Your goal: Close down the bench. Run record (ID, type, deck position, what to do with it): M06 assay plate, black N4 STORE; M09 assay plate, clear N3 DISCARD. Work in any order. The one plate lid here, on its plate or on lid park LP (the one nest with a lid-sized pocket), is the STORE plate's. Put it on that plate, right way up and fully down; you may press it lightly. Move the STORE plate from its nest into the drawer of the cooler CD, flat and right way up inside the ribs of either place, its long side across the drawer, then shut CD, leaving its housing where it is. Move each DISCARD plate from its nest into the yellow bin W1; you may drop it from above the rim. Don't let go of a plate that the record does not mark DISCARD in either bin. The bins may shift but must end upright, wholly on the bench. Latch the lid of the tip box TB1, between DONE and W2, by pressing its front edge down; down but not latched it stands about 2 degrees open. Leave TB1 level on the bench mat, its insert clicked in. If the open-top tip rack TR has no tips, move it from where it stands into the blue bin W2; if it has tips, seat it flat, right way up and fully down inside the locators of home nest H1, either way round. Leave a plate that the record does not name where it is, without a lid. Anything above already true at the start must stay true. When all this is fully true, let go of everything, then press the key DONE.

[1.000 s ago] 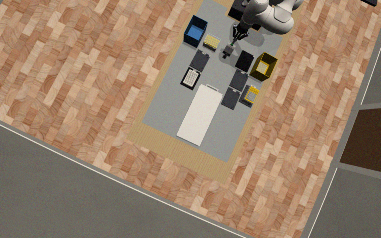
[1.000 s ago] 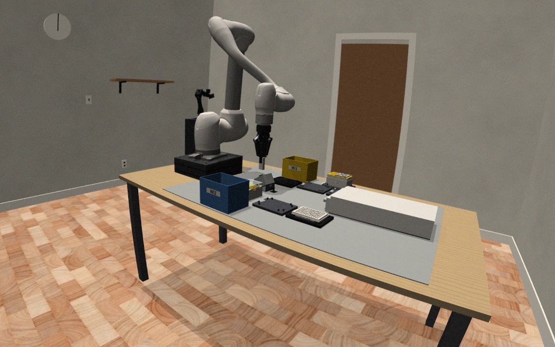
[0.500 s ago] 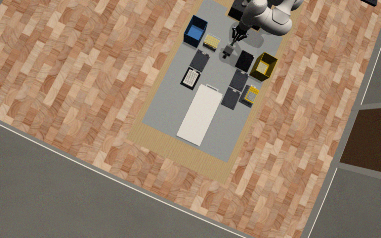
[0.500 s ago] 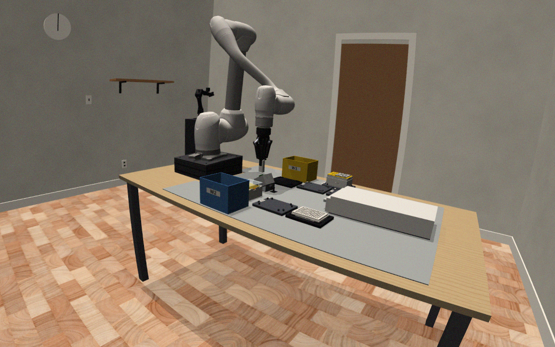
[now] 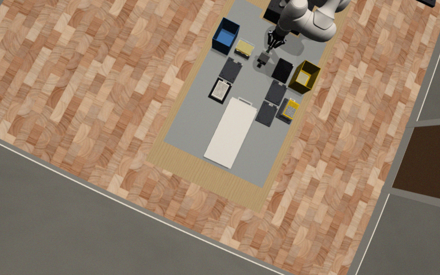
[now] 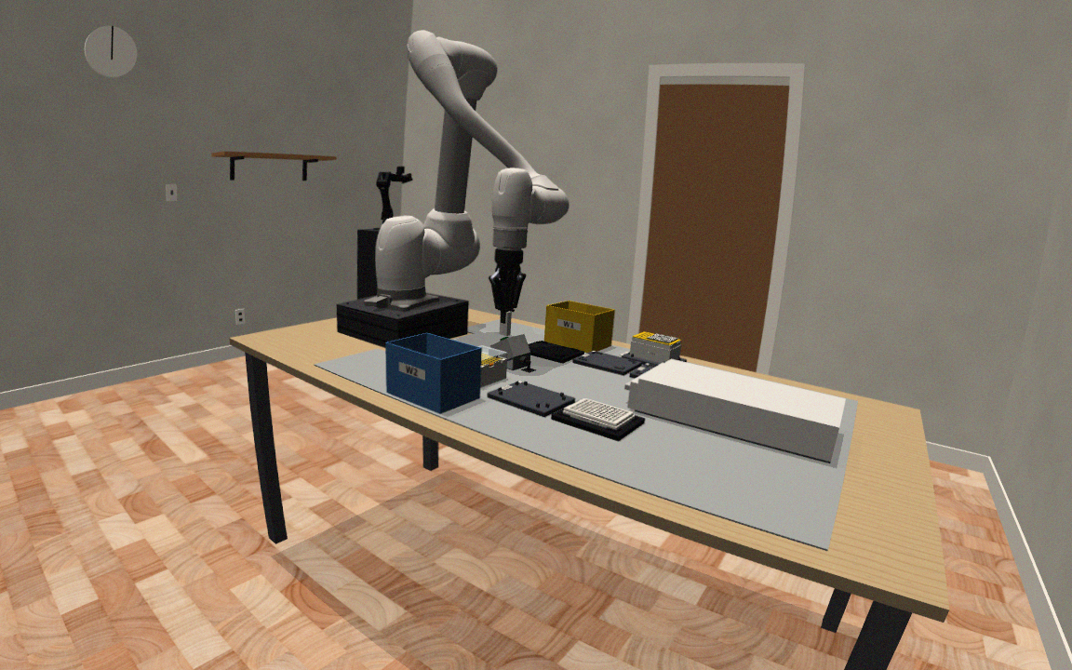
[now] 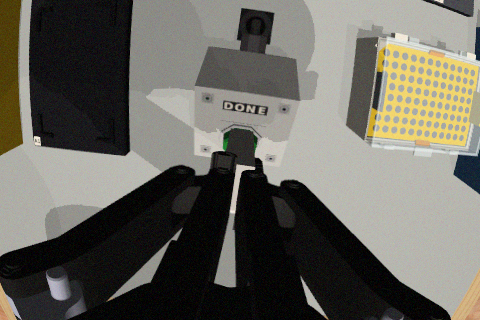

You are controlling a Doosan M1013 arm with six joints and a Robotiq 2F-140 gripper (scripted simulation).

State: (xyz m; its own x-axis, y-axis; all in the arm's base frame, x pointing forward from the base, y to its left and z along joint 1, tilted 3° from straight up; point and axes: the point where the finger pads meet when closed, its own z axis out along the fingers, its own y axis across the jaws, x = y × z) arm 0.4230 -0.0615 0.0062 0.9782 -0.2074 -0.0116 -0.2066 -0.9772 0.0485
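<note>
Now: hand 20 mm short of the done key box and 60 mm above it. From my hand the other things lie so: black lid park (70 mm ahead, 160 mm to the left, 110 mm below); then nest N3 (250 mm ahead, 170 mm to the left, 110 mm below); then insert (20 mm ahead, 170 mm to the right, 60 mm below).
</note>
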